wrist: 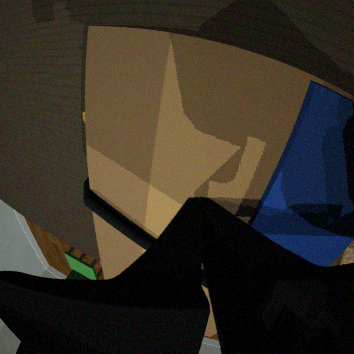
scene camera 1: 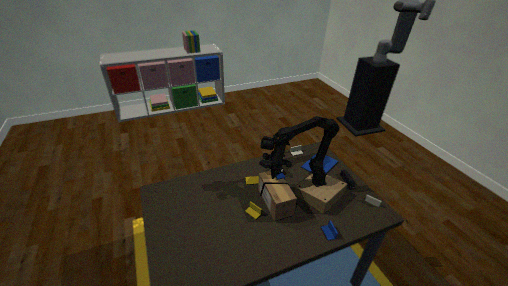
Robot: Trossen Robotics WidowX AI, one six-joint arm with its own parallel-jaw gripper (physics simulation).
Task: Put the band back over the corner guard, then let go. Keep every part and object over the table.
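Frame: origin at the arm's base, x ahead, y left, z up, level; centimetres.
Where they show: gripper, fingertip midpoint: [wrist: 196, 207] [scene camera 1: 272, 178]; arm's base, origin of the base link: [scene camera 1: 319, 182].
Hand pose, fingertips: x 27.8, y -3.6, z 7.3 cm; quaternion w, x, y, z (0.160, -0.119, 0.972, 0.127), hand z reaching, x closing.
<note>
Each offset is from my fingertips to the top centre of the thing. "spot": to the spot under its first point. Level surfaces: height alone.
A cardboard box {dz -0.2, dx -0.5, dy +5.5 cm} [scene camera 1: 285, 201] [wrist: 120, 90] lies on the table {dz -14.6 cm} [scene camera 1: 200, 225]. A thin black band {spot: dz +0.2, dx -0.5, dy +4.6 cm} [scene camera 1: 276, 183] [wrist: 120, 217] runs across its top and down its side. A blue corner guard {dz +0.5, dx -4.3, dy -2.4 cm} [scene camera 1: 281, 176] [wrist: 295, 170] sits at the box's edge, close to the band, on the right in the wrist view. My gripper [scene camera 1: 274, 176] [wrist: 196, 207] is shut with nothing between the fingers. Its tips are low at the box top, beside the guard. In the wrist view the fingers cover the band's right part, so whether it crosses the guard is hidden.
Yellow brackets {dz -10.9, dx +6.9, dy -15.4 cm} [scene camera 1: 252, 180] {dz -10.0, dx +13.5, dy +8.7 cm} [scene camera 1: 253, 210] lie left of the box. A blue bracket {dz -10.0, dx -19.7, dy +31.3 cm} [scene camera 1: 330, 230] lies near the front edge, white brackets {dz -10.0, dx -54.9, dy +19.7 cm} [scene camera 1: 373, 200] {dz -10.0, dx -31.4, dy -33.6 cm} [scene camera 1: 296, 151] at right and back. The arm stands on a wooden block [scene camera 1: 325, 196], with a blue sheet {dz -13.7, dx -41.3, dy -17.9 cm} [scene camera 1: 327, 162] behind.
</note>
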